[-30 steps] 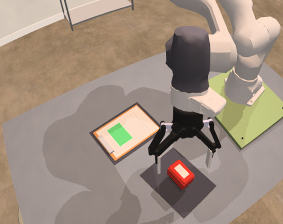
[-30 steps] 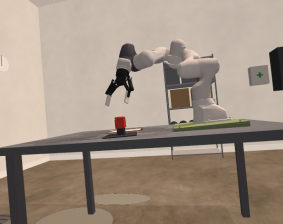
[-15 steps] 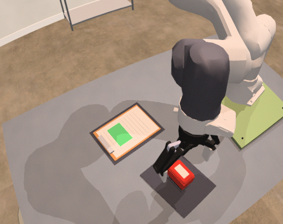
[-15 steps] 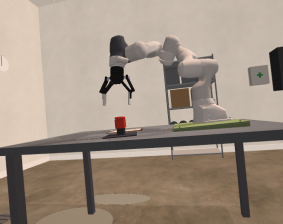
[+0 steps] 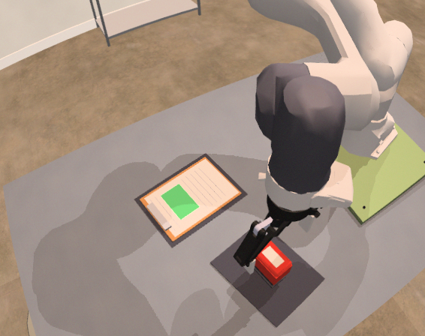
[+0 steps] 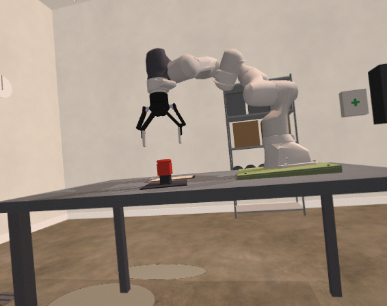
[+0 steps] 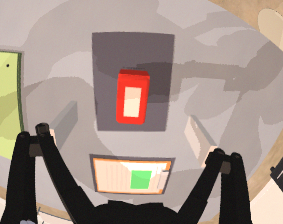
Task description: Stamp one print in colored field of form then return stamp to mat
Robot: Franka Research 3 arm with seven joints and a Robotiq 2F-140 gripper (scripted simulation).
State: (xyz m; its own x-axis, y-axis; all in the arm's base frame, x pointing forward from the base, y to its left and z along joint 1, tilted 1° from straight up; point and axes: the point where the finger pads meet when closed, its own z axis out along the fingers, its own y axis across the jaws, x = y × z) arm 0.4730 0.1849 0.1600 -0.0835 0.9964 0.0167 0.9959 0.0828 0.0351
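My hand is 12 cm above the red stamp. Round my hand: form: 29 cm to the right, 17 cm below, 7 cm ahead.
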